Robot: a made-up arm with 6 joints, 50 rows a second.
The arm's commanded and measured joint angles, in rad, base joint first. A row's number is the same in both.
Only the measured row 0 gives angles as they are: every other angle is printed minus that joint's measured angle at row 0.
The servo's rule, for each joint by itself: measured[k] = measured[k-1] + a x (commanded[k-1-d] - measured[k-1]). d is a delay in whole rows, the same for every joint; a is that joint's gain. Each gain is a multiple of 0.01, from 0.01 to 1. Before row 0 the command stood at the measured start. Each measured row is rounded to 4 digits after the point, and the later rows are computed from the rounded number. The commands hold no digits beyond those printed.
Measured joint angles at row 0:
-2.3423 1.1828 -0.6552 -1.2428 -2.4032 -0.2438
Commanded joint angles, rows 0 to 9:
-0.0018 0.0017 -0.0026 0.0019 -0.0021 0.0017
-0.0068 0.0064 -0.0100 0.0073 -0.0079 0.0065
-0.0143 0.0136 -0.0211 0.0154 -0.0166 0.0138
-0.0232 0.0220 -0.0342 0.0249 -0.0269 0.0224
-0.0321 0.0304 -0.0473 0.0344 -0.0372 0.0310
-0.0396 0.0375 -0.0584 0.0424 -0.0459 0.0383
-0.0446 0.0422 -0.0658 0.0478 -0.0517 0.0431
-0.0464 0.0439 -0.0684 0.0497 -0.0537 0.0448
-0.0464 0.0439 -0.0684 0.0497 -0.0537 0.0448
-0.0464 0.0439 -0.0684 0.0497 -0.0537 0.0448
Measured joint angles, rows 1 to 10:
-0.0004 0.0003 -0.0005 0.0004 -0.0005 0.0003
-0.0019 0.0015 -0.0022 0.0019 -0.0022 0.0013
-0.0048 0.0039 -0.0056 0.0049 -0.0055 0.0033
-0.0090 0.0075 -0.0107 0.0093 -0.0104 0.0064
-0.0143 0.0121 -0.0173 0.0148 -0.0166 0.0103
-0.0201 0.0172 -0.0247 0.0209 -0.0233 0.0148
-0.0257 0.0222 -0.0321 0.0268 -0.0298 0.0193
-0.0305 0.0265 -0.0386 0.0318 -0.0353 0.0234
-0.0342 0.0300 -0.0440 0.0357 -0.0395 0.0268
-0.0370 0.0328 -0.0484 0.0388 -0.0428 0.0297
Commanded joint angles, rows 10 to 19:
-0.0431 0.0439 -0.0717 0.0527 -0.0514 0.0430
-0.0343 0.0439 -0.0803 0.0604 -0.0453 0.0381
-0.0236 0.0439 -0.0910 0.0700 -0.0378 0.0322
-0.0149 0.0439 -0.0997 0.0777 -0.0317 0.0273
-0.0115 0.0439 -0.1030 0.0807 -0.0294 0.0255
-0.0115 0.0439 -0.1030 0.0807 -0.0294 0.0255
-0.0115 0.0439 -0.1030 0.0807 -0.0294 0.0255
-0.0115 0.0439 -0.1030 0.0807 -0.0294 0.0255
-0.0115 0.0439 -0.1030 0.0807 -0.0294 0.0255
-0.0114 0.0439 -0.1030 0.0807 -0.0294 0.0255
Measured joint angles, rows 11 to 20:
-0.0384 0.0350 -0.0526 0.0419 -0.0448 0.0318
-0.0375 0.0368 -0.0576 0.0460 -0.0449 0.0328
-0.0343 0.0382 -0.0636 0.0513 -0.0433 0.0327
-0.0298 0.0393 -0.0701 0.0571 -0.0406 0.0318
-0.0256 0.0402 -0.0760 0.0623 -0.0380 0.0308
-0.0224 0.0409 -0.0809 0.0663 -0.0360 0.0300
-0.0199 0.0415 -0.0849 0.0695 -0.0345 0.0293
-0.0180 0.0420 -0.0882 0.0720 -0.0333 0.0287
-0.0165 0.0424 -0.0909 0.0739 -0.0324 0.0282
-0.0153 0.0427 -0.0931 0.0754 -0.0317 0.0278

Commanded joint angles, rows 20 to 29:
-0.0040 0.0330 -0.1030 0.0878 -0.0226 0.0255
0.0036 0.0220 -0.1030 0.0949 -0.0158 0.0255
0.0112 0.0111 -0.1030 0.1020 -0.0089 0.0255
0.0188 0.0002 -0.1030 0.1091 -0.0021 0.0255
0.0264 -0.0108 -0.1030 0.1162 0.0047 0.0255
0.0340 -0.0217 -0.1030 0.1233 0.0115 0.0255
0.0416 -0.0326 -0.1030 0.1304 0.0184 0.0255
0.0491 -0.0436 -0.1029 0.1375 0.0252 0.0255
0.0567 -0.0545 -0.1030 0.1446 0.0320 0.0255
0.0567 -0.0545 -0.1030 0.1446 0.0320 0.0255
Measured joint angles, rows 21 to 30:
-0.0127 0.0408 -0.0949 0.0781 -0.0296 0.0274
-0.0090 0.0370 -0.0964 0.0818 -0.0264 0.0271
-0.0044 0.0318 -0.0976 0.0862 -0.0224 0.0268
0.0009 0.0255 -0.0986 0.0912 -0.0177 0.0266
0.0068 0.0182 -0.0994 0.0967 -0.0125 0.0264
0.0131 0.0102 -0.1000 0.1026 -0.0070 0.0263
0.0197 0.0016 -0.1005 0.1087 -0.0012 0.0262
0.0265 -0.0074 -0.1009 0.1150 0.0049 0.0261
0.0334 -0.0168 -0.1013 0.1215 0.0111 0.0260
0.0388 -0.0243 -0.1016 0.1266 0.0159 0.0259

